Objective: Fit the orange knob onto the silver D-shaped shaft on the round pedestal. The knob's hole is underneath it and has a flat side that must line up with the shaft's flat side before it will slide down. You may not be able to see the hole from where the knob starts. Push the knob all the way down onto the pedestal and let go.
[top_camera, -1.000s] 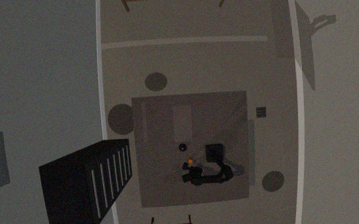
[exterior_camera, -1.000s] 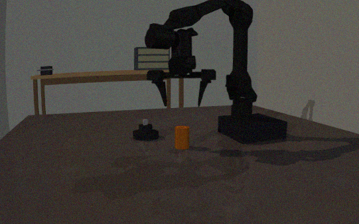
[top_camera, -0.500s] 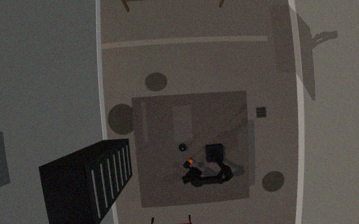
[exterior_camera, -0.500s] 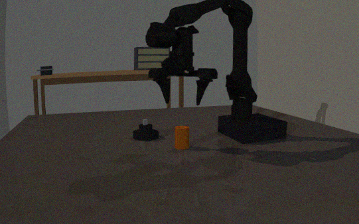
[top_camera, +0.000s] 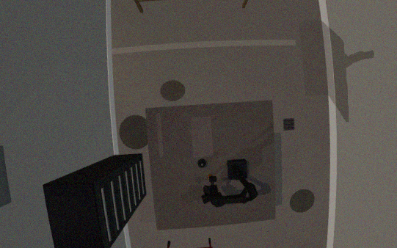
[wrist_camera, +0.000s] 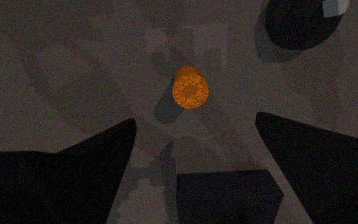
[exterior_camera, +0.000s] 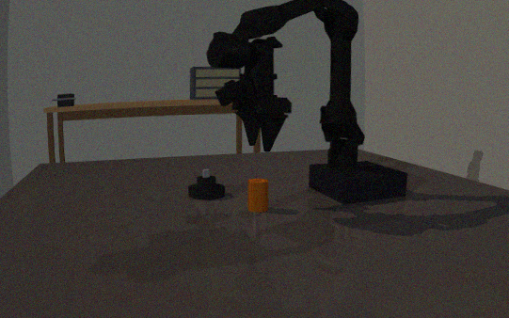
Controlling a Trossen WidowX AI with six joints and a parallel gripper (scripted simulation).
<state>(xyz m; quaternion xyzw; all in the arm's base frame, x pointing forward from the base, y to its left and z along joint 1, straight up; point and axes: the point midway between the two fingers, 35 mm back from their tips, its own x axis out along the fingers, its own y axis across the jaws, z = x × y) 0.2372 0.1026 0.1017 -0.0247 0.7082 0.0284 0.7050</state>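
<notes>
The orange knob is 8 cm below my gripper tip. Also, from my gripper tip: dark round pedestal: 9 cm ahead, 14 cm to the right, 9 cm below.
</notes>
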